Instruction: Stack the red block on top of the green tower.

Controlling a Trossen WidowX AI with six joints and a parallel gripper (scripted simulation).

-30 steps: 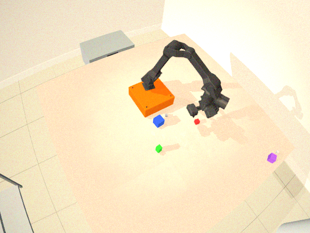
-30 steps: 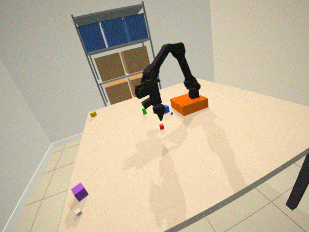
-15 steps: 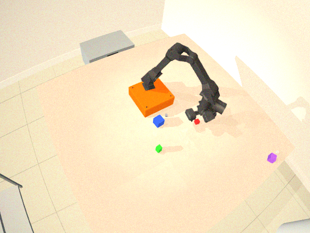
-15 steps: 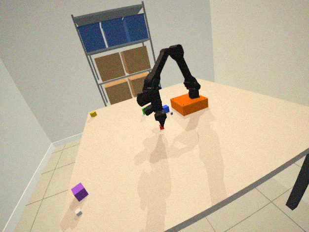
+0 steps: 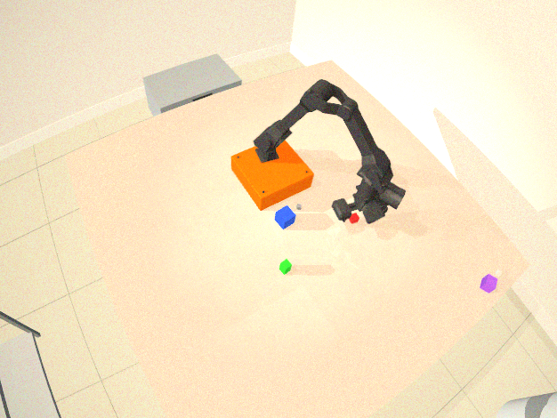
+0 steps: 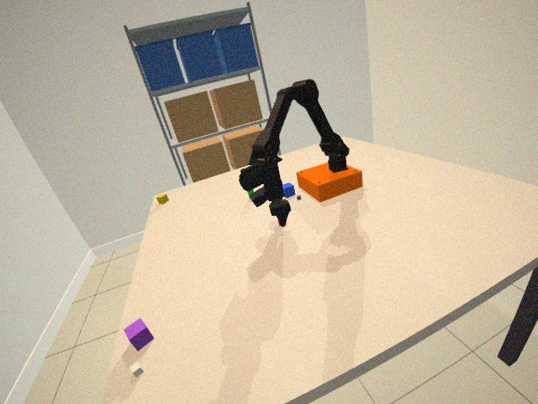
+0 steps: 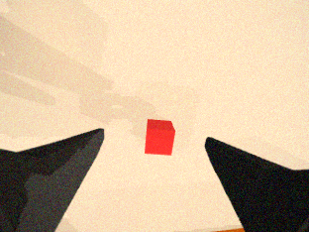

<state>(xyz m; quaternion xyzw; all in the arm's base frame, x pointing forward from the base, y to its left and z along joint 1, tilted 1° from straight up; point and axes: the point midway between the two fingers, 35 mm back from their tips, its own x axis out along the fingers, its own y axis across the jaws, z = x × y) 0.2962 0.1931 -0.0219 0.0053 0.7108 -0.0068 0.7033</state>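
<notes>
Right now the red block is 10 mm below my gripper tip. Also, from my gripper tip: tiny grey cube: 100 mm behind, 150 mm to the right, 10 mm below; purple cube: 400 mm ahead, 340 mm to the left; blue cube: 70 mm behind, 220 mm to the right.
</notes>
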